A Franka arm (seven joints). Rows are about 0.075 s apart.
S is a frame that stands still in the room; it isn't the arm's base.
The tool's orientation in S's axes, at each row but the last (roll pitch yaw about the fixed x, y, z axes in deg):
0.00, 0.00, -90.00
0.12, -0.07, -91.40
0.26, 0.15, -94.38
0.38, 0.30, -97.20
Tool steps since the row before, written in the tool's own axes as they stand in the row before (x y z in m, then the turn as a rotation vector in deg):
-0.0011, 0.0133, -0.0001, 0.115, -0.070, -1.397
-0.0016, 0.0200, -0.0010, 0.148, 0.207, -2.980
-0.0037, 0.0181, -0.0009, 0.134, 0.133, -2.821
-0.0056, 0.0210, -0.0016, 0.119, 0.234, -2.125
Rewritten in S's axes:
0.0133, 0.0011, -0.0001, -0.070, -0.115, -1.397
0.0200, 0.0011, -0.0010, 0.209, -0.157, -2.979
0.0183, 0.0023, -0.0008, 0.136, -0.137, -2.821
0.0215, 0.0029, -0.0014, 0.233, -0.138, -2.124

